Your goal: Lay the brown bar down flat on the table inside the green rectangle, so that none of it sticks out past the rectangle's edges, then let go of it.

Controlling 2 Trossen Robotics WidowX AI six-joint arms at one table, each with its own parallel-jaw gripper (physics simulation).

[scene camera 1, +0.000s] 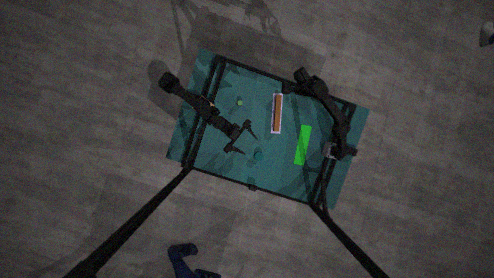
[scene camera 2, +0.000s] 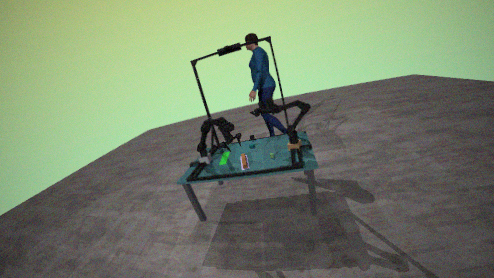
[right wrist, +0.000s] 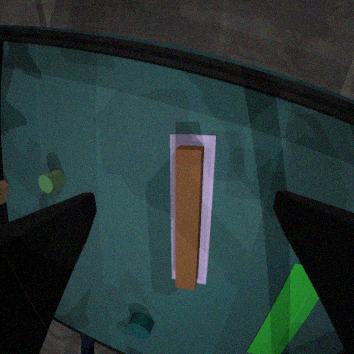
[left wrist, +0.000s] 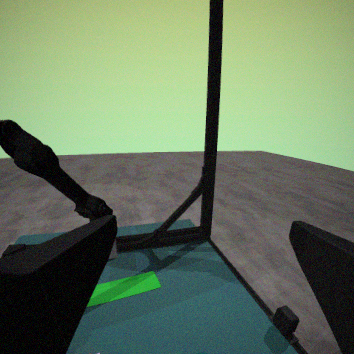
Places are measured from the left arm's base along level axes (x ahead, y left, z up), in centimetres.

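Pixels of known places: left gripper, fingertip midpoint: [scene camera 1: 251,147] [scene camera 2: 252,111] [left wrist: 203,226]; right gripper, fingertip midpoint: [scene camera 1: 290,90] [scene camera 2: 235,149] [right wrist: 185,200]; left arm's base at its link origin: [scene camera 2: 294,141]; right arm's base at its link origin: [scene camera 1: 335,151] [scene camera 2: 204,155].
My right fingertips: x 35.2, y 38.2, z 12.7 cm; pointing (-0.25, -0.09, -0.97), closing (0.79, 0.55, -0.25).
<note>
For each thing: its top centre in the pictures, then the offset to it from my right fingertips. "*": a spot on its surface instead.
- brown bar at its top centre: [right wrist: 186,230] [scene camera 1: 277,113] [scene camera 2: 243,158] dy -11.7, dx +4.6, dz -15.9 cm
- lavender rectangle at a spot on its surface: [right wrist: 209,210] * dy -8.5, dx +6.0, dz -19.2 cm
- green rectangle at a spot on its surface: [right wrist: 287,315] [scene camera 1: 303,143] [scene camera 2: 224,158] * dy -16.4, dx +31.5, dz -19.2 cm
- small green cylinder at its top centre: [right wrist: 44,183] [scene camera 1: 240,102] dy -21.9, dx -18.8, dz -16.0 cm
- teal cylinder at its top centre: [right wrist: 137,331] [scene camera 1: 259,156] dy -41.5, dx +12.5, dz -16.2 cm
The brown bar [scene camera 1: 277,114] [scene camera 2: 244,161] [right wrist: 188,215] lies on a lavender rectangle [right wrist: 209,210], apart from the green rectangle [scene camera 1: 303,145] [scene camera 2: 224,158] [left wrist: 132,287] [right wrist: 287,315]. In scene camera 1 the green rectangle is to the bar's lower right. My left gripper [scene camera 1: 250,145] [scene camera 2: 255,113] [left wrist: 203,226] is open and empty, raised above the table, left of and below the bar in scene camera 1. My right gripper [scene camera 2: 232,142] [right wrist: 185,200] is open and empty; its wrist view shows the bar below, between the spread fingers but not touched. Its fingertips are hard to make out in scene camera 1.
A small green cylinder [scene camera 1: 240,102] [right wrist: 52,181] and a teal cylinder [scene camera 1: 258,155] [right wrist: 141,325] are on the table. A dark frame runs around the table, with tall posts [left wrist: 214,100]. A person in blue [scene camera 2: 260,67] is behind the table in scene camera 2.
</note>
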